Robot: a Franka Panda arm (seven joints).
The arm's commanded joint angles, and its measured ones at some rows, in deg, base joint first. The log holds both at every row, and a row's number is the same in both.
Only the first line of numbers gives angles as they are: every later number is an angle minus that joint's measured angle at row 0.
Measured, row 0:
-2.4 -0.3 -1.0 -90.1 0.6 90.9 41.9
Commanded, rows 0 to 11:
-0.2 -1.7 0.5 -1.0 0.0 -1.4 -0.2
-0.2 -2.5 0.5 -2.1 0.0 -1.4 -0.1
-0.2 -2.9 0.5 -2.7 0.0 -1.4 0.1
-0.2 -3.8 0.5 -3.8 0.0 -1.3 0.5
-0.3 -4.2 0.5 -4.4 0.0 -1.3 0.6
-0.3 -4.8 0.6 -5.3 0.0 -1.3 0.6
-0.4 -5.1 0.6 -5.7 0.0 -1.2 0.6
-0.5 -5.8 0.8 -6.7 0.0 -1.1 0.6
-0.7 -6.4 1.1 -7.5 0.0 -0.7 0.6
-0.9 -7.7 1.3 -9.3 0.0 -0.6 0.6
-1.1 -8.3 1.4 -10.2 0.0 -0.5 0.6
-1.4 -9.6 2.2 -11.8 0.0 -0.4 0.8
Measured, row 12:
-0.1 -4.8 0.2 -6.0 0.0 -0.3 0.2
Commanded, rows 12 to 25:
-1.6 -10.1 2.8 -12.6 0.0 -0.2 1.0
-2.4 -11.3 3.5 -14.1 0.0 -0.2 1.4
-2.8 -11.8 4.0 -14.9 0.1 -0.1 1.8
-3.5 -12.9 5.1 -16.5 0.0 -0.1 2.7
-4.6 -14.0 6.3 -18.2 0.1 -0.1 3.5
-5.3 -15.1 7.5 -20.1 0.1 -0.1 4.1
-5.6 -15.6 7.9 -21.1 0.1 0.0 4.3
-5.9 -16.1 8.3 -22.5 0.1 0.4 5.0
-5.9 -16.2 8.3 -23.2 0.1 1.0 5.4
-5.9 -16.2 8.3 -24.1 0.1 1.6 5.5
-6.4 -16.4 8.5 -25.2 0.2 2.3 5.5
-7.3 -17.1 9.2 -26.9 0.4 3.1 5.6
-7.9 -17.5 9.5 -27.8 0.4 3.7 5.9
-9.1 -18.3 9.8 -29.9 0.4 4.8 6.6
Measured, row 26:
-5.5 -15.4 7.7 -24.0 0.0 1.0 5.1
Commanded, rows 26 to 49:
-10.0 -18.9 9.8 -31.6 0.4 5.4 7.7
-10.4 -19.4 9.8 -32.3 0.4 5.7 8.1
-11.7 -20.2 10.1 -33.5 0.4 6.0 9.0
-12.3 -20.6 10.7 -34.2 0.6 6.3 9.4
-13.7 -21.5 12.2 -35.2 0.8 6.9 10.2
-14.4 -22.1 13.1 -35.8 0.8 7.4 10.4
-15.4 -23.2 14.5 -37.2 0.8 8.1 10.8
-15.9 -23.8 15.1 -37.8 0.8 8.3 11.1
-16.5 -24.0 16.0 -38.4 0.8 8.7 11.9
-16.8 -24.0 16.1 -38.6 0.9 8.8 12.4
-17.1 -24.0 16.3 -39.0 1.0 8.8 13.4
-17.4 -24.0 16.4 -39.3 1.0 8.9 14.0
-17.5 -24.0 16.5 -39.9 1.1 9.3 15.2
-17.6 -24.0 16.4 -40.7 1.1 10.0 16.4
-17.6 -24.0 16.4 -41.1 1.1 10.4 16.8
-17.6 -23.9 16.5 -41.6 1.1 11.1 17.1
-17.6 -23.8 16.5 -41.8 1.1 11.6 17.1
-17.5 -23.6 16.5 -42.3 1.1 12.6 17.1
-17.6 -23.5 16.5 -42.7 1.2 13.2 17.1
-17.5 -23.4 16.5 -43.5 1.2 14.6 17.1
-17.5 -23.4 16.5 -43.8 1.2 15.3 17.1
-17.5 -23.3 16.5 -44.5 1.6 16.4 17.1
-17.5 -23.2 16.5 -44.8 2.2 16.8 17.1
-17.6 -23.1 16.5 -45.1 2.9 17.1 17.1
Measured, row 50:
-16.6 -22.9 15.6 -43.0 0.5 14.2 16.3
